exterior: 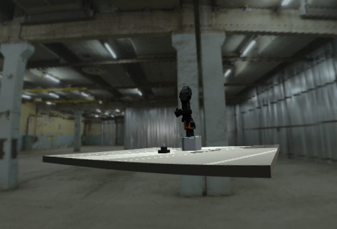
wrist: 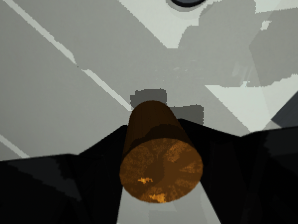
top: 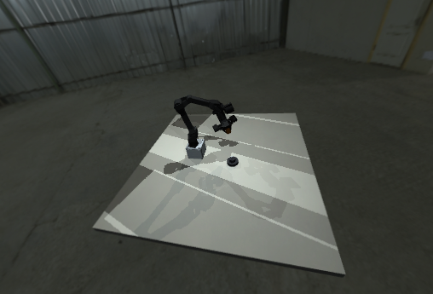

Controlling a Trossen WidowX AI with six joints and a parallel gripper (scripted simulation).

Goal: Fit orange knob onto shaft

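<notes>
The dark round pedestal lies 7 cm ahead of my gripper tip, 15 cm to the right of it and 14 cm below it. Round my gripper tip: orange knob (1 cm behind, 1 cm to the right, 3 cm above).
</notes>
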